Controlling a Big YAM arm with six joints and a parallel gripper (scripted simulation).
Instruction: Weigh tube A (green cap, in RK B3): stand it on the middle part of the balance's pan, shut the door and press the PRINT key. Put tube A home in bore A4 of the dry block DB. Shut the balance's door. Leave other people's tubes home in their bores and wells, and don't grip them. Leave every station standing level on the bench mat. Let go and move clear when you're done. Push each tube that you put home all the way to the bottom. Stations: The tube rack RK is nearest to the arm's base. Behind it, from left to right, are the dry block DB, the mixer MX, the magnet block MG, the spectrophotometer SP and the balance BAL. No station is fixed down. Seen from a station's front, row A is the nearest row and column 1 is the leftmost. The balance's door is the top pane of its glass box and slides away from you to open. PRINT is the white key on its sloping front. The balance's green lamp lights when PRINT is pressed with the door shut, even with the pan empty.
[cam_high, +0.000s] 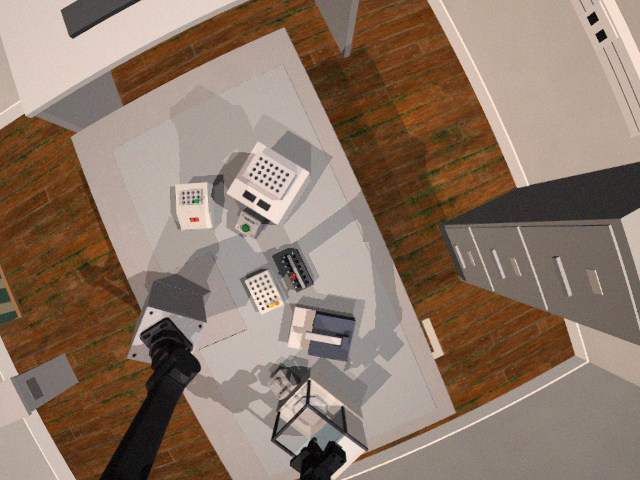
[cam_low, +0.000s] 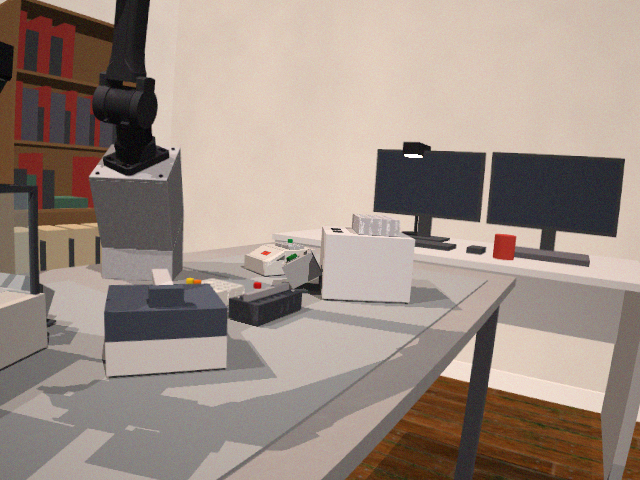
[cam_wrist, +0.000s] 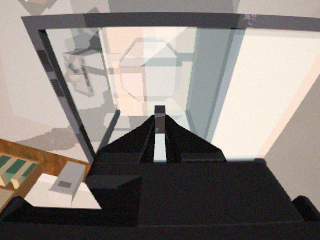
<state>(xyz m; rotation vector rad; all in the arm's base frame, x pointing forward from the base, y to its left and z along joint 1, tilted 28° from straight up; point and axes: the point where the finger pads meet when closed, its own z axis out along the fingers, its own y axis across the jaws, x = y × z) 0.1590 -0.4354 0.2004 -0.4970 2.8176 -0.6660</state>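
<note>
Right now the pale pan is 10 mm to the left of my hand and 140 mm below it. Also, from my hand: spectrophotometer (170 mm ahead, 220 mm to the left, 160 mm below); tinted glass pane (10 mm ahead, 30 mm to the right, 10 mm below); white print key (50 mm behind, 160 mm to the left, 150 mm below).
</note>
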